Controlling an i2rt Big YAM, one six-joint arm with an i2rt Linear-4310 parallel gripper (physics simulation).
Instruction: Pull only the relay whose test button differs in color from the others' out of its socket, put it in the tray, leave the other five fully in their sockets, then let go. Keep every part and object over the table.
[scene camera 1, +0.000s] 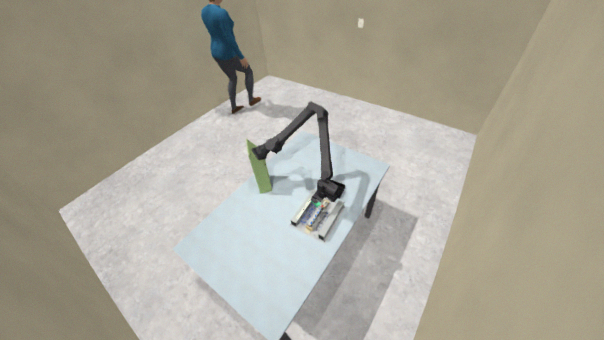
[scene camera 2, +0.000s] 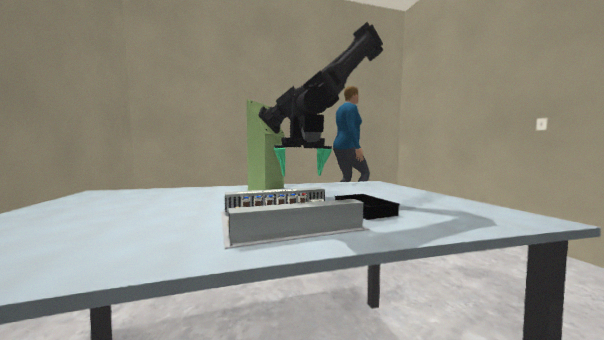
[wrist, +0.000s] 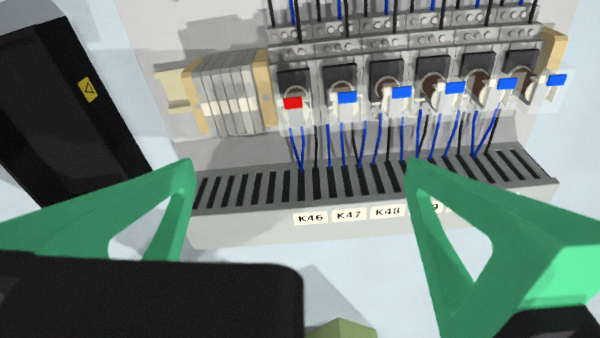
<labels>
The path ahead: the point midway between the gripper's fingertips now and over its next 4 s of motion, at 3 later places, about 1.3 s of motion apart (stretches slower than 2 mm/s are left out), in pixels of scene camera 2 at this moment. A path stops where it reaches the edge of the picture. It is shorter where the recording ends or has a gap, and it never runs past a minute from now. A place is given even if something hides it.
My gripper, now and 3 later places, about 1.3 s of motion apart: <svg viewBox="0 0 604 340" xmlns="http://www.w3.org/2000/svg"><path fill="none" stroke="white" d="M301 175L302 189L305 188L306 185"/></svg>
</labels>
